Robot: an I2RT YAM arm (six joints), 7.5 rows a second.
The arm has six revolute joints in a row. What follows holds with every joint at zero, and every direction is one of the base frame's. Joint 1 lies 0.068 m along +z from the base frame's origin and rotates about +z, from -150 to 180 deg. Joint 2 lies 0.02 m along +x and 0.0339 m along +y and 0.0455 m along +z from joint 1 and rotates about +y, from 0 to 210 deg. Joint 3 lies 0.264 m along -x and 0.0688 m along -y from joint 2 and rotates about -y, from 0 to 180 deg. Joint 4 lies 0.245 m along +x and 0.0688 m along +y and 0.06 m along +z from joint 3 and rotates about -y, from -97 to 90 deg. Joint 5 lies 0.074 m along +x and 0.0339 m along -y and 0.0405 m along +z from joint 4 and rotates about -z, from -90 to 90 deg. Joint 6 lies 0.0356 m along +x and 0.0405 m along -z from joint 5 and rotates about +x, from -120 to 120 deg. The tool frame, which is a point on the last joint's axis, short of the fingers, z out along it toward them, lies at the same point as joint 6; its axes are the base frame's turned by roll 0, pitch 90 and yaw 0 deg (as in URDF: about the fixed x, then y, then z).
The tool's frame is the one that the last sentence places.
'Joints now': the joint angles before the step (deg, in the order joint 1, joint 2, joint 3, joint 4, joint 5, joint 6). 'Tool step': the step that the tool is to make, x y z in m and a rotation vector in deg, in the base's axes. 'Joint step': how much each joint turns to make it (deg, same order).
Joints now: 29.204 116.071 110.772 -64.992 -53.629 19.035
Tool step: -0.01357 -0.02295 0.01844 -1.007 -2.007 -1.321
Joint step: -1.865 -5.220 -2.985 -2.434 1.549 -1.869
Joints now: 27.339 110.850 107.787 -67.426 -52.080 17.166
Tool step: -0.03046 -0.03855 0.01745 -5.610 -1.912 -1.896
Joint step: -2.977 -8.540 -6.067 -6.471 5.288 -4.302
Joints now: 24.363 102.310 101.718 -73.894 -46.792 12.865
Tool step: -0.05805 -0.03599 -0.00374 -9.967 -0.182 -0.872
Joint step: -0.967 -13.089 -14.004 -4.876 8.946 -2.834
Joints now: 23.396 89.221 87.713 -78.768 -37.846 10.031
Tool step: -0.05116 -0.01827 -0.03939 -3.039 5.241 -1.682
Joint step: 1.025 -11.272 -18.685 3.367 1.011 3.261
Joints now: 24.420 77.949 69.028 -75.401 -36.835 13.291
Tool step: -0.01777 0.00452 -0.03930 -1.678 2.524 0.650
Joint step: 3.169 -2.499 -10.738 7.065 0.624 3.077
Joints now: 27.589 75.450 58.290 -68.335 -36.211 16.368
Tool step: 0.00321 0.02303 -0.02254 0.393 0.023 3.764
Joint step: 4.713 3.883 -2.220 6.996 -0.269 1.211
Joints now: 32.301 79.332 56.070 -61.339 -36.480 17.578
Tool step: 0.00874 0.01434 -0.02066 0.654 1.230 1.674
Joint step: 1.601 4.878 -0.758 4.989 -1.221 0.044
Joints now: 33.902 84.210 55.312 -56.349 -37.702 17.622
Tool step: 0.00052 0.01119 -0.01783 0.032 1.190 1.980
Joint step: 1.964 3.315 -1.228 3.613 -0.706 0.046
